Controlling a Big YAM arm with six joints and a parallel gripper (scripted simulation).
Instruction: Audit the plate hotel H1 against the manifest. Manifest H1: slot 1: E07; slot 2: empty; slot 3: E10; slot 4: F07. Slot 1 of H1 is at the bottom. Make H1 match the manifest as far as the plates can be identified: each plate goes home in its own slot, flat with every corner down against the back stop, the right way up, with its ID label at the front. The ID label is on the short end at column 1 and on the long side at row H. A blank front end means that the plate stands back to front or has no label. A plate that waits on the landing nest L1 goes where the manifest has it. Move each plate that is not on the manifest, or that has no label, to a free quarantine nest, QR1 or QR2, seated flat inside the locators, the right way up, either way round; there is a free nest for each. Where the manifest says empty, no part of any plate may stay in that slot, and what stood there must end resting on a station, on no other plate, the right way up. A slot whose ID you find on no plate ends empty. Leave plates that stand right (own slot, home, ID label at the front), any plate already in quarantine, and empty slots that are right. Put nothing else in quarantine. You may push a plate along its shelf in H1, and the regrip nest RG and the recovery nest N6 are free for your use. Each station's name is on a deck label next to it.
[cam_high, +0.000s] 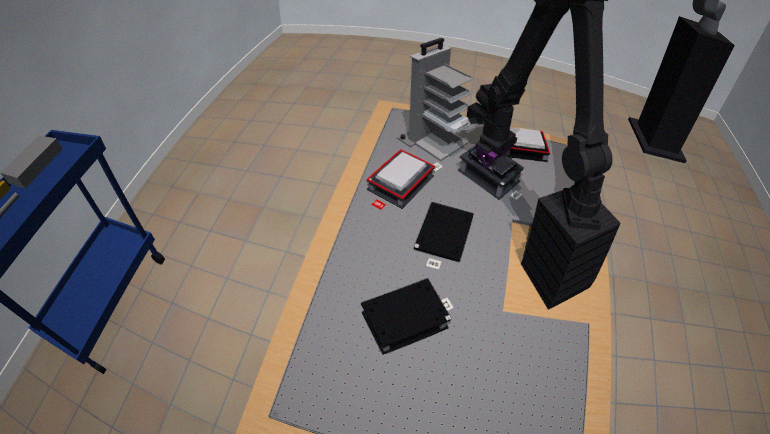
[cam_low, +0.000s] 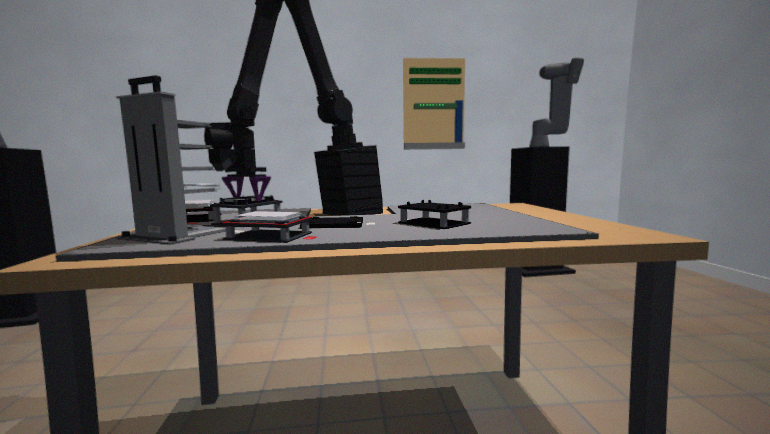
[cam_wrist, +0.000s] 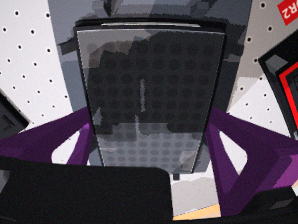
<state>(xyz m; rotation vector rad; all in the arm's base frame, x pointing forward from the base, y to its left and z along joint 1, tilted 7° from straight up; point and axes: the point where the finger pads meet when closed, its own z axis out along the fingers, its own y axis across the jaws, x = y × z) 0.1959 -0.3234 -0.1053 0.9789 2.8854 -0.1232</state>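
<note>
Now: the regrip nest 10 mm below my hand. From my hand the other things lie so: RG label 80 mm behind, 60 mm to the left, 70 mm below; then QR2 label 20 mm behind, 160 mm to the right, 70 mm below; then dark plate right at my hand.
</note>
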